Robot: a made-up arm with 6 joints.
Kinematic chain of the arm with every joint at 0, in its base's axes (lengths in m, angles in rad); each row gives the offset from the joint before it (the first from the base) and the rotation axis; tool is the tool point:
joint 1: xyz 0 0 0.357 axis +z
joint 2: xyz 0 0 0 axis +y
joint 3: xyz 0 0 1.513 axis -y
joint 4: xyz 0 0 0 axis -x
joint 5: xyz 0.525 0 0 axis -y
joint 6: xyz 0 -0.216 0 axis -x
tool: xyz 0 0 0
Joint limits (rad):
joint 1: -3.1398..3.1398
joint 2: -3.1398..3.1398
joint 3: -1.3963..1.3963
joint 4: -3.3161..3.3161
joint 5: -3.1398..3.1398
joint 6: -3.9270..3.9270
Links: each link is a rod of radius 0.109 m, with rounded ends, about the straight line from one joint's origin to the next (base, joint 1, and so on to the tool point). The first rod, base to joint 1, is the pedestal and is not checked.
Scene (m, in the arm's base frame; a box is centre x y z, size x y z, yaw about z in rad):
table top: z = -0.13
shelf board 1: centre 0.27 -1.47 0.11 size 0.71 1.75 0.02 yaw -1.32
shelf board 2: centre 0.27 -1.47 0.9 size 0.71 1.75 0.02 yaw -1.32
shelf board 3: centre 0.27 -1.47 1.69 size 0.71 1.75 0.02 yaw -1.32
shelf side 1: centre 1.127 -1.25 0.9 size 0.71 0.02 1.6 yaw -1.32
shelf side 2: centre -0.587 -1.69 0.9 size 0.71 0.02 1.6 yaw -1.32
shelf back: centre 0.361 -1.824 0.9 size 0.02 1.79 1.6 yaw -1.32
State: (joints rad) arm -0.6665 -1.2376 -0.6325 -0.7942 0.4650 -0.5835
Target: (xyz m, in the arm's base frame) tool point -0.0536 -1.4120 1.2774
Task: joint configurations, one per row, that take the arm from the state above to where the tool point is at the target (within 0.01 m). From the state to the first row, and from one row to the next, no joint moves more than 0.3 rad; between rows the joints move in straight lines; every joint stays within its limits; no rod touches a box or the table.
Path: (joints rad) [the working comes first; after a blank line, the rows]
Joints at the target: -1.4697 0.6688 0.3164 -0.4355 0.4650 -0.5835
Straight joint move there: touches shelf board 3.

1: -0.8176 -0.9586 -0.5786 -0.7685 0.4650 -0.5835
2: -0.9687 -0.6797 -0.5247 -0.7429 0.4650 -0.5835
3: -1.1197 -0.4007 -0.4708 -0.7172 0.4650 -0.5835
4: -1.2708 -0.1217 -0.4169 -0.6916 0.4650 -0.5835
5: -1.4219 0.1573 -0.3630 -0.6659 0.4650 -0.5835
6: -1.5730 0.4362 -0.3091 -0.6402 0.4650 -0.5835
7: -1.5385 0.5137 -0.1006 -0.5720 0.4650 -0.5835
8: -1.5041 0.5912 0.1079 -0.5038 0.4650 -0.5835
9: -1.4697 0.6688 0.3164 -0.4355 0.4650 -0.5835

